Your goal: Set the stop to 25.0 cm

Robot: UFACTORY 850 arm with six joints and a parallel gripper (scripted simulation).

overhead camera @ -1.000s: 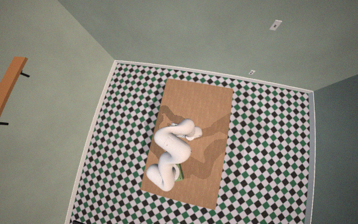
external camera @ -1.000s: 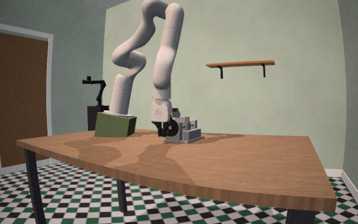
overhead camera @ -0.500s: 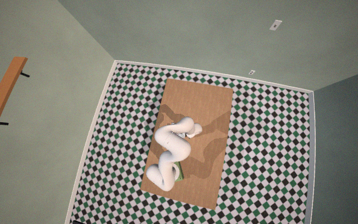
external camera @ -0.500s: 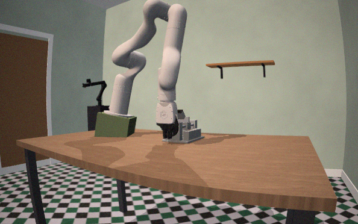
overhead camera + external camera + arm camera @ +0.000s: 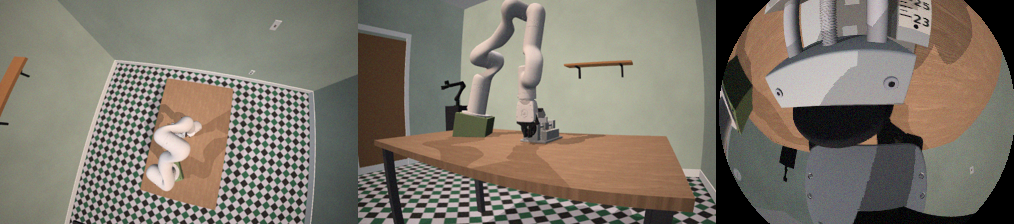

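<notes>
My hand is 2 cm to the right of the handwheel.
</notes>
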